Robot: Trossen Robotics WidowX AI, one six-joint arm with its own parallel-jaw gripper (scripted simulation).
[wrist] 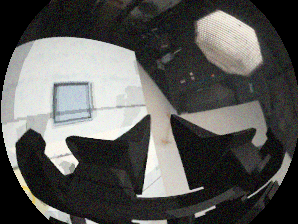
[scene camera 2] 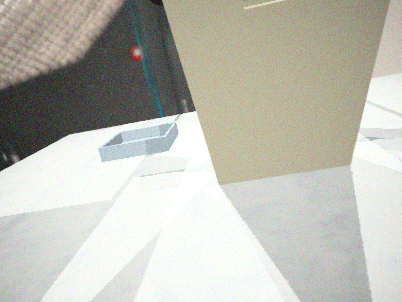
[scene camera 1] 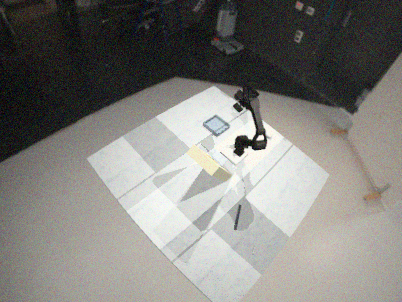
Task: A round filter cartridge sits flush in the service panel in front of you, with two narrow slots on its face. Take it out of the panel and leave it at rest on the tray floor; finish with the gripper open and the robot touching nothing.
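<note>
Tray (scene camera 2: 158, 138) seen; same tray (wrist: 70, 103). Service panel (scene camera 2: 275, 95) visible. Also visible, the gripper (wrist: 160, 118).
</note>
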